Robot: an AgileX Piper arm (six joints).
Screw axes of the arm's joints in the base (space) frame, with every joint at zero. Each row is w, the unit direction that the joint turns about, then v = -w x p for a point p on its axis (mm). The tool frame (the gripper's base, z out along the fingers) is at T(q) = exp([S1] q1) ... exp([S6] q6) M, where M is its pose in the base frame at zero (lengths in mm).
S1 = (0, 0, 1, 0, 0, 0)
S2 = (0, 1, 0, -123, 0, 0)
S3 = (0, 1, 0, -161.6, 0, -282.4)
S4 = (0.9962, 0, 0.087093, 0, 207.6, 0)
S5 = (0, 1, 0, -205.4, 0, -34.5)
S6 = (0.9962, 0, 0.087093, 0, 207.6, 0)
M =
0.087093 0 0.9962 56.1
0 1 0 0
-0.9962 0 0.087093 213.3
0 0 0 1
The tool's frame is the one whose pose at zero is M.
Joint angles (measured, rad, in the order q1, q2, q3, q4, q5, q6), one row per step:
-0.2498 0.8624 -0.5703 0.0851 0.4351 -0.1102
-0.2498 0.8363 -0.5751 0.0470 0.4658 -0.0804
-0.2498 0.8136 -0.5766 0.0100 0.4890 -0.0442
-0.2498 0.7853 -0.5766 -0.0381 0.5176 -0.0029
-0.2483 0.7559 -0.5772 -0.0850 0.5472 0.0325
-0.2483 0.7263 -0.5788 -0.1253 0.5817 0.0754
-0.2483 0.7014 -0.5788 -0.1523 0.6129 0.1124
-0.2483 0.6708 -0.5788 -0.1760 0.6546 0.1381
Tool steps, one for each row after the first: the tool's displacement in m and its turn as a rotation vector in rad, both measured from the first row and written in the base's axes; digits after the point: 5 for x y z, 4 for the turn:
-0.00558 0.00004 0.00355 -0.0126 0.0038 -0.0086
-0.01061 -0.00022 0.00595 -0.0198 0.0052 -0.0236
-0.01711 -0.00077 0.00829 -0.0339 0.0088 -0.0421
-0.02384 -0.00120 0.01084 -0.0521 0.0117 -0.0585
-0.03093 -0.00170 0.01328 -0.0577 0.0144 -0.0846
-0.03709 -0.00188 0.01461 -0.0545 0.0177 -0.1095
-0.04483 -0.00174 0.01581 -0.0562 0.0268 -0.1311

